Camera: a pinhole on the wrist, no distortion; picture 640 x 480 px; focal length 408.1 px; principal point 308.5 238.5 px. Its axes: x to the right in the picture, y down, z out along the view. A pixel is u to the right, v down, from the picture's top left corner.
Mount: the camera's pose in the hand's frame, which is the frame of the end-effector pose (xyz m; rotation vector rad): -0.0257 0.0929 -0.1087 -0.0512 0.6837 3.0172
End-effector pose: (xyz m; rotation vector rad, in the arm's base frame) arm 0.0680 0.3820 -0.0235 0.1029 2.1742 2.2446
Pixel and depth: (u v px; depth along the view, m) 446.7 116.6 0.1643
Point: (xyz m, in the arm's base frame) 0.1583 0.3864 0.1839
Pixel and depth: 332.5 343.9 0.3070
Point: 0.1396 0.5749 0.1351
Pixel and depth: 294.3 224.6 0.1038
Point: 0.0961 0.3596 0.1157
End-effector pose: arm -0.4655 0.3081 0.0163 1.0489 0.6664 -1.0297
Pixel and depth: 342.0 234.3 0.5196
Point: -0.2073 0.0513 0.3403
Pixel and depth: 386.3 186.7 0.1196
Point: -0.3394 0.3552 0.1152
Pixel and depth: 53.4 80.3 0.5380
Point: 0.1101 -0.0135 0.0569
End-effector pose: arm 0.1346 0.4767 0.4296 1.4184 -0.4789 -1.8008
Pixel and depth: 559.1 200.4 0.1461
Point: 0.1895 0.4566 0.6299
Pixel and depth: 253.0 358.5 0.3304
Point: -0.0343 0.3410 0.5991
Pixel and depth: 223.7 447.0 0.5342
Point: -0.3088 0.3031 0.5948
